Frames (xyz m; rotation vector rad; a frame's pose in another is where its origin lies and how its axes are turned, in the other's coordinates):
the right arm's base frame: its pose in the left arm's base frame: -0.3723 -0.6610 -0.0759 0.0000 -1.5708 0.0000
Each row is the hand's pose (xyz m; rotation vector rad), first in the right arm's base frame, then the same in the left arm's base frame.
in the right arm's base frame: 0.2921 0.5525 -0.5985 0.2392 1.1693 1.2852
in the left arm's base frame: 0.2262 -0.1085 0.2162 -0.6917 -0.1915 1.0081
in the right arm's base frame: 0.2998 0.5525 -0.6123 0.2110 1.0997 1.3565
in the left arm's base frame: 0.2400 -0.1085 0.2239 -0.7634 -0.2372 1.0446
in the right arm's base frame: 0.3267 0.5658 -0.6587 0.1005 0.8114 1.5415
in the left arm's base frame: 0.2864 -0.0952 0.2508 -0.9938 -0.4506 1.1324
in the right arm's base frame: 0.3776 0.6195 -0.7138 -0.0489 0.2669 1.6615
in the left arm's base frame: 0.3415 -0.0415 0.3017 -1.2658 -0.9153 1.1934
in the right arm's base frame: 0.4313 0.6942 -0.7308 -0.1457 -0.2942 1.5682
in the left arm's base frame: 0.3585 0.0332 0.3554 -1.3749 -1.4815 1.1411
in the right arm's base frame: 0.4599 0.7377 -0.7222 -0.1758 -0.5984 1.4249
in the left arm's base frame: 0.3499 0.0767 0.3840 -1.3467 -1.8323 1.0509
